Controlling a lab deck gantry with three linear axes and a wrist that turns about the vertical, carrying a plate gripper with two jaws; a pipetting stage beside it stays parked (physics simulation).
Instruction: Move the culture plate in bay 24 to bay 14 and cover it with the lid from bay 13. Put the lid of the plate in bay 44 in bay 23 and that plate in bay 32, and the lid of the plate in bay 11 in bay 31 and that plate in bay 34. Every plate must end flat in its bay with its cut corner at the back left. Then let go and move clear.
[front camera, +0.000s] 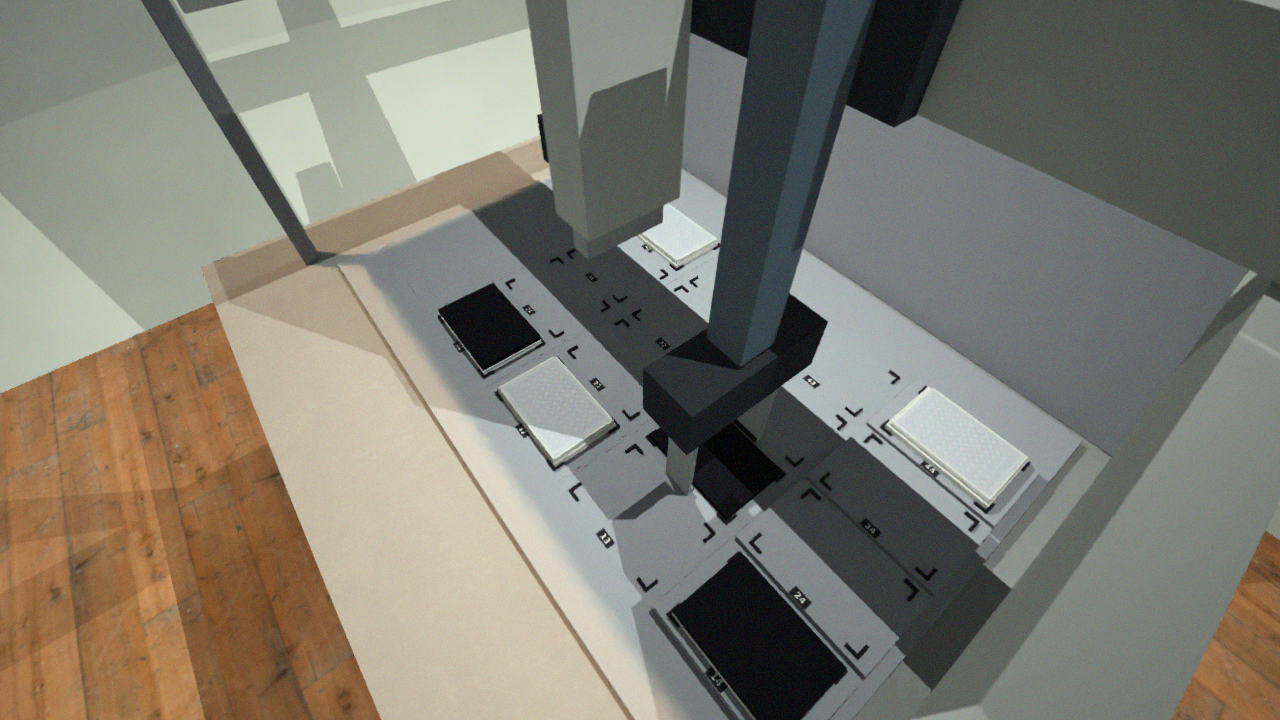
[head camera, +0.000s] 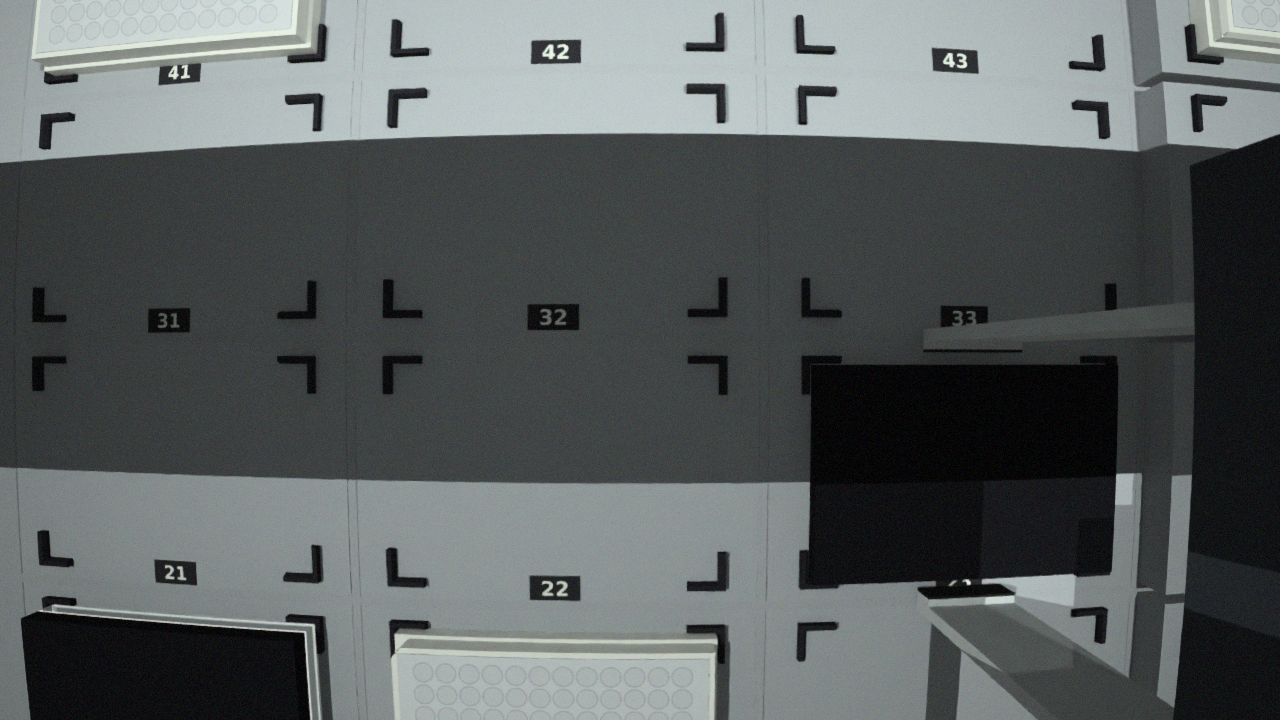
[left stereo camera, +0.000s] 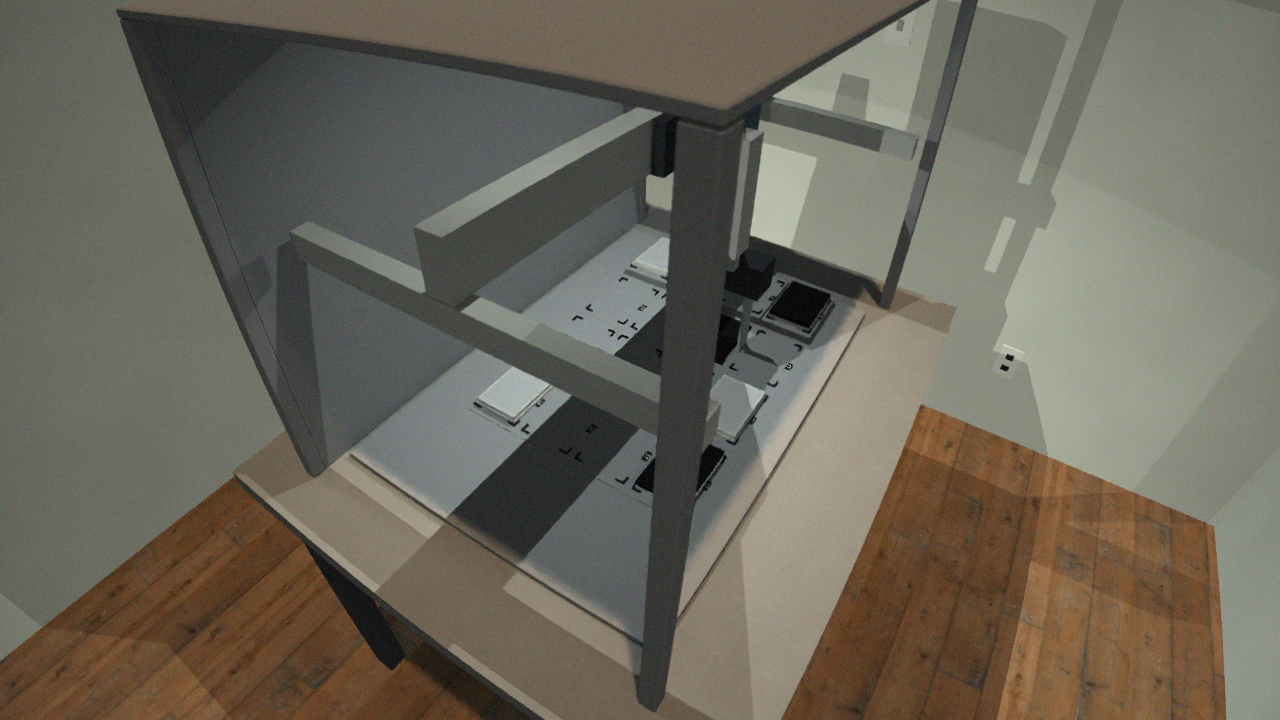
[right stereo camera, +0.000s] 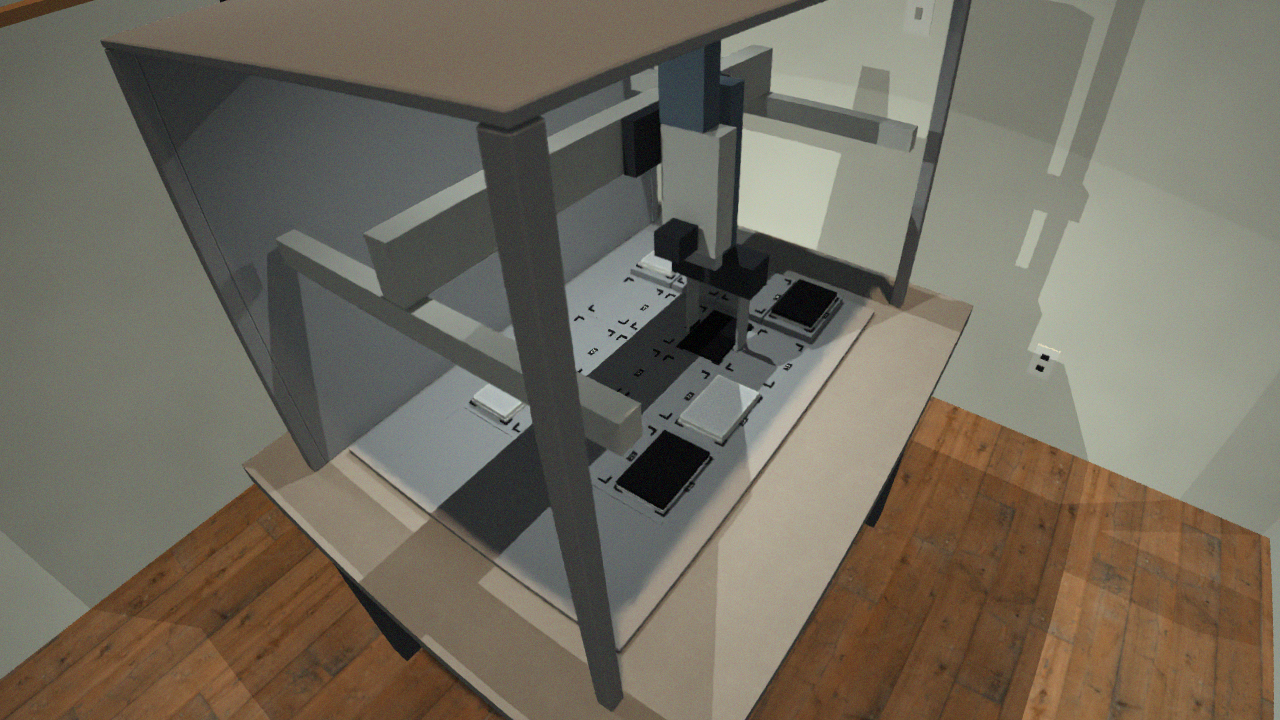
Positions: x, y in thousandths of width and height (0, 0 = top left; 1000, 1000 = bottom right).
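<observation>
I can see a black lid (right stereo camera: 629, 422), a black lid (head camera: 718, 658) and a black lid (front camera: 382, 453). My gripper (head camera: 754, 653) is in sight as well. I find my gripper (front camera: 558, 633) again, and the gripper (left stereo camera: 560, 467) shows too, as does the gripper (right stereo camera: 559, 467).
</observation>
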